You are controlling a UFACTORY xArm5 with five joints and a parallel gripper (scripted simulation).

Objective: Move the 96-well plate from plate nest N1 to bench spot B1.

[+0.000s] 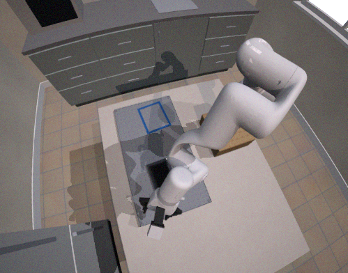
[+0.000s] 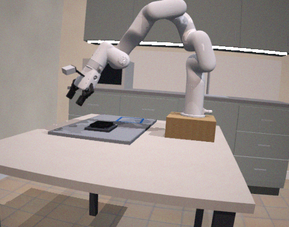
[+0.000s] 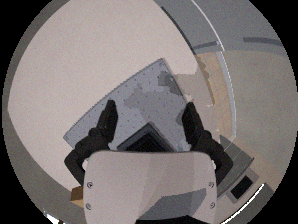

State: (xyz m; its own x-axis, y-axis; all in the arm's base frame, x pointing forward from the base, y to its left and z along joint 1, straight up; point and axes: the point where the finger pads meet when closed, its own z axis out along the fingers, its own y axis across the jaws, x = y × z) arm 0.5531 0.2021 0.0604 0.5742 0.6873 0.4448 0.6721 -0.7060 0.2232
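Now: the 96-well plate 150 mm to the right of my hand, 130 mm below it and 100 mm behind it. The rest, counted from my hand: plate nest N1: 150 mm to the right, 140 mm below, 100 mm behind.
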